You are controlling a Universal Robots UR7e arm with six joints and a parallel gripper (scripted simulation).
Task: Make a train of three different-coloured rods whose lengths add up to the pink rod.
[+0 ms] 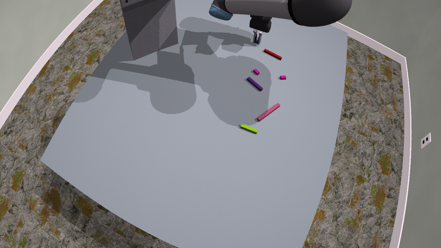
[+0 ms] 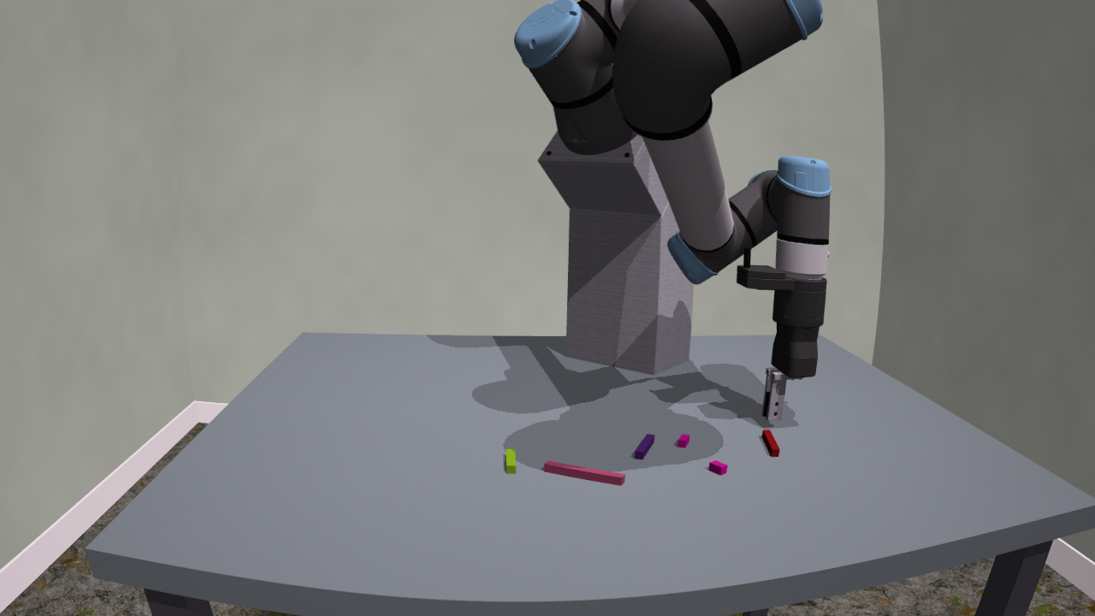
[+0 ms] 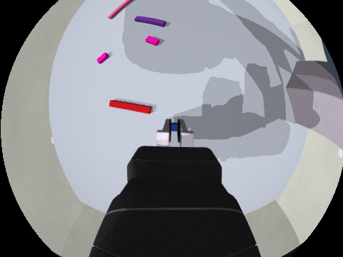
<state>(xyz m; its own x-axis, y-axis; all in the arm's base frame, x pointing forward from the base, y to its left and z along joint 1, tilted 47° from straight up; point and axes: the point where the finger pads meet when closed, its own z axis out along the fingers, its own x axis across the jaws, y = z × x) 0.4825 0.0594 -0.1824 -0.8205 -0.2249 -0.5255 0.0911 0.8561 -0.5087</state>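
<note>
Now: the red rod 7 cm ahead of my hand, 4 cm to the right of it and 3 cm below it. Round my hand: purple rod 3 cm ahead, 19 cm to the right, 3 cm below; then pink rod 9 cm ahead, 28 cm to the right, 3 cm below; then small blue rod 1 cm below.
</note>
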